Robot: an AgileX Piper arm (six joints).
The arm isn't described. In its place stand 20 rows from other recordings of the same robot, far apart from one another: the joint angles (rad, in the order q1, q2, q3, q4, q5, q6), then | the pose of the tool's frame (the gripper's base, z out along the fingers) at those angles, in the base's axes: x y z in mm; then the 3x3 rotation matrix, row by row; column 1 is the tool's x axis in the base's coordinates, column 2 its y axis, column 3 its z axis.
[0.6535, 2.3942, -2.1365, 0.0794, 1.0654, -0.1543] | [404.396 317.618 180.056], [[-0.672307 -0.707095 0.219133], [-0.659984 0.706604 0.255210], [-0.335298 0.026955 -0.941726]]
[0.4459, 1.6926, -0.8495, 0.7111, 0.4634, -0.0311] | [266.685 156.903 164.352], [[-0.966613 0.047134 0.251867], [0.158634 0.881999 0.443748], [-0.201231 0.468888 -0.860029]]
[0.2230, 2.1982, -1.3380, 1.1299, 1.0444, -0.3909] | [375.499 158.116 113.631], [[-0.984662 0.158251 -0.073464], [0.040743 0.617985 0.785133], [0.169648 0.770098 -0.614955]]
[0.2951, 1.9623, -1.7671, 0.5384, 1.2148, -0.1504] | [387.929 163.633 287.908], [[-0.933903 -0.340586 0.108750], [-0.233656 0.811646 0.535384], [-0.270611 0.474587 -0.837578]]
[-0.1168, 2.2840, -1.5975, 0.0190, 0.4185, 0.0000] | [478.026 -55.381 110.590], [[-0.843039 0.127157 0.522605], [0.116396 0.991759 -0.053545], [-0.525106 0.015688 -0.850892]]
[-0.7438, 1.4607, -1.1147, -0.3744, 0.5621, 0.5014] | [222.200 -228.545 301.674], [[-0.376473 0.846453 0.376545], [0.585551 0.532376 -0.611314], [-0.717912 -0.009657 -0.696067]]
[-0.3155, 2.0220, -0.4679, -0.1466, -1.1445, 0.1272] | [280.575 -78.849 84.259], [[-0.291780 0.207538 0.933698], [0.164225 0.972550 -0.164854], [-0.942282 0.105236 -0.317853]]
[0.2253, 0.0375, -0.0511, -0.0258, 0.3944, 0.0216] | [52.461 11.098 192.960], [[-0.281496 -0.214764 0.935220], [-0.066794 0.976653 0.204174], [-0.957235 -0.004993 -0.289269]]
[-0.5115, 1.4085, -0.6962, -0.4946, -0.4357, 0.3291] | [266.477 -128.675 258.160], [[-0.241277 0.281703 0.928671], [-0.005363 0.956541 -0.291550], [-0.970441 -0.075325 -0.229280]]
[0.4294, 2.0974, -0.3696, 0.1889, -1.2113, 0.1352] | [243.958 94.115 58.289], [[-0.428779 -0.182475 0.884789], [0.021268 0.977078 0.211815], [-0.903159 0.109640 -0.415070]]
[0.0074, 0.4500, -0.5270, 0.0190, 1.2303, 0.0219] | [50.279 2.002 263.646], [[-0.875373 0.008667 0.483371], [0.021760 0.999532 0.021486], [-0.482959 0.029326 -0.875152]]
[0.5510, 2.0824, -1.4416, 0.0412, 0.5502, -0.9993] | [371.959 230.862 155.985], [[0.003192 -0.928025 0.372503], [-0.962108 0.098714 0.254173], [-0.272650 -0.359199 -0.892546]]
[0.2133, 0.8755, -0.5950, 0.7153, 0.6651, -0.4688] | [149.722 70.115 282.631], [[-0.708430 -0.399897 0.581558], [-0.031373 0.841020 0.540094], [-0.705083 0.364374 -0.608350]]
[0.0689, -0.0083, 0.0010, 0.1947, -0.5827, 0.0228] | [36.434 -7.197 260.899], [[0.610408 -0.099700 0.785787], [0.226432 0.972612 -0.052491], [-0.759032 0.209968 0.616265]]
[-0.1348, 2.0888, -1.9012, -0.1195, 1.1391, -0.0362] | [449.281 -70.876 260.509], [[-0.947232 0.087368 0.308413], [0.041898 0.987631 -0.151098], [-0.317800 -0.130203 -0.939176]]
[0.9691, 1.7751, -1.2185, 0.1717, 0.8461, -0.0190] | [189.716 296.866 210.717], [[-0.623854 -0.780500 0.040309], [-0.741585 0.607453 0.284699], [-0.246693 0.147718 -0.957769]]
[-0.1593, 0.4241, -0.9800, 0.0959, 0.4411, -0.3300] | [35.172 -1.883 460.767], [[0.165276 0.163587 0.972586], [-0.270278 0.955907 -0.114852], [-0.948490 -0.243886 0.202203]]
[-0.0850, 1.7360, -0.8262, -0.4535, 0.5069, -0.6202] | [293.541 -44.436 141.059], [[-0.619685 -0.741967 0.255881], [-0.784362 0.573958 -0.235264], [0.027693 -0.346493 -0.937644]]
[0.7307, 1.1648, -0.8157, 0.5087, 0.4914, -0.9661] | [164.493 175.498 297.012], [[-0.038030 -0.915130 0.401361], [-0.671084 0.320989 0.668290], [-0.740405 -0.243932 -0.626337]]
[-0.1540, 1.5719, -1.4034, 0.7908, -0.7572, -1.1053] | [349.044 -99.151 445.352], [[0.173453 0.712735 0.679649], [-0.428207 0.676043 -0.599670], [-0.886878 -0.187016 0.422460]]
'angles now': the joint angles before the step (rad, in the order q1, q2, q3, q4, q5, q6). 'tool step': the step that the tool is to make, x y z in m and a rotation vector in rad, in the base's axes. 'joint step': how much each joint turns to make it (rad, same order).
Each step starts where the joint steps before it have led.
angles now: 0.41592, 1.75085, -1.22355, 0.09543, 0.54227, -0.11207
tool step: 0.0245, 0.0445, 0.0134, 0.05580, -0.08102, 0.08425
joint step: 0.06938, 0.10782, -0.18783, 0.04413, -0.01479, -0.04205
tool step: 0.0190, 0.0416, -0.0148, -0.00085, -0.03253, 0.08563
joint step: 0.06088, 0.13954, -0.14987, 0.01013, -0.01486, -0.03971
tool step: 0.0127, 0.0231, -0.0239, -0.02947, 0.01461, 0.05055
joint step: 0.02716, 0.11325, -0.09921, -0.00050, 0.01621, -0.02743
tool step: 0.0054, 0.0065, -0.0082, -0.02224, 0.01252, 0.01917
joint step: 0.00533, 0.04348, -0.04811, -0.00813, 0.02823, -0.00915
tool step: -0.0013, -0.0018, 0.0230, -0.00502, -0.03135, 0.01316
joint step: -0.00004, -0.03428, -0.02911, -0.02377, 0.04028, -0.00083
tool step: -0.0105, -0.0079, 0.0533, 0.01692, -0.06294, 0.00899
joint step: -0.00003, -0.09641, -0.03768, -0.02632, 0.07218, 0.00562
